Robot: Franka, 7 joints.
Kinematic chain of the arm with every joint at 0, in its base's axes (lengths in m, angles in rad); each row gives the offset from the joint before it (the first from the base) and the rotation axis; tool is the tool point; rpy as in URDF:
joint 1: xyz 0 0 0.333 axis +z
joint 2: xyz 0 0 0 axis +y
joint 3: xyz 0 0 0.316 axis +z
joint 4: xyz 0.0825 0 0 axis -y
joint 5: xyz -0.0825 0 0.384 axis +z
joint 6: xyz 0 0 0 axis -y
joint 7: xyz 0.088 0 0 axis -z
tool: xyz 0 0 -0.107 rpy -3.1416 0 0
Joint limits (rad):
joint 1: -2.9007..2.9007
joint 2: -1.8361..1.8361
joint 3: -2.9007..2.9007
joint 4: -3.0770..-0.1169
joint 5: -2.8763..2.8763
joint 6: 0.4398..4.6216
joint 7: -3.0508..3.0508
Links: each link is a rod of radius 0.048 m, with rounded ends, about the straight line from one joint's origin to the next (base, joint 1, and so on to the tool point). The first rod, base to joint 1, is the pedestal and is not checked.
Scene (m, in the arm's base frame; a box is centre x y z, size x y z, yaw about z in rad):
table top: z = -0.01
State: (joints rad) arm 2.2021 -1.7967 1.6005 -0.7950 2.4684 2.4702 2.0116
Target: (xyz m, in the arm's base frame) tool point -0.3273 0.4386 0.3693
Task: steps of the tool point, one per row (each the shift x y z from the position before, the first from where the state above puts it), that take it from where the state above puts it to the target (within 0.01 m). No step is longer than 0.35 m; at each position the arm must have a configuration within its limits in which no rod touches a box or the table.
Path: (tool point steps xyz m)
1: -0.3432 0.0477 0.0407
2: -0.2778 0.1919 0.0423
3: -0.1550 0.2861 0.0408
4: -0.0064 0.3102 0.0366
5: 0.1305 0.2614 0.0299
6: 0.2226 0.1566 0.0218

